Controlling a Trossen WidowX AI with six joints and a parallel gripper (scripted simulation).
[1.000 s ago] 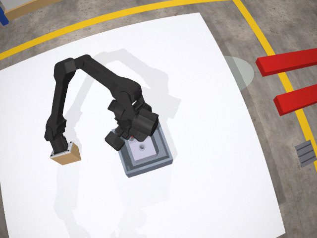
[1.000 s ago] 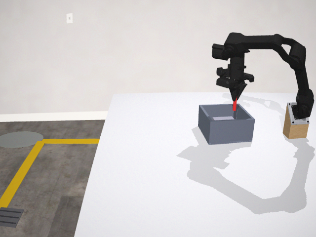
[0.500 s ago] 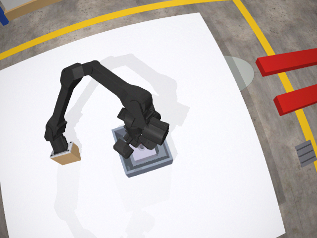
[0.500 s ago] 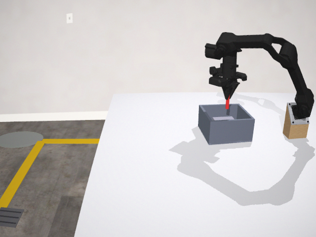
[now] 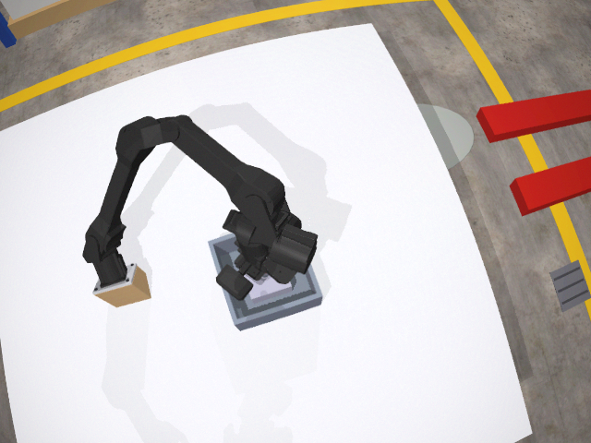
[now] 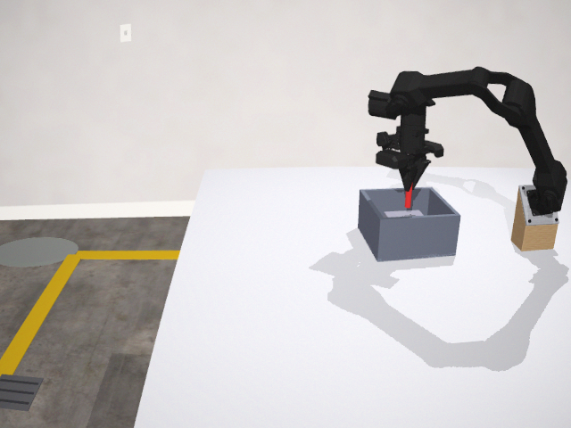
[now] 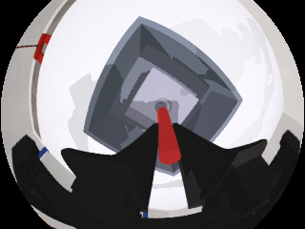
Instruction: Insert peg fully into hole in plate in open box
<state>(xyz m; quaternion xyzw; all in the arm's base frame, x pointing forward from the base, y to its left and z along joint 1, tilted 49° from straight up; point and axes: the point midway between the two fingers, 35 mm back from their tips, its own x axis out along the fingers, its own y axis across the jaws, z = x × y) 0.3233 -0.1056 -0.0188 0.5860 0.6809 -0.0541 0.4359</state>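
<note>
Now: the pale plate 11 cm below my hand. Round my hand: grey box (13 cm below); then red peg (3 cm below).
</note>
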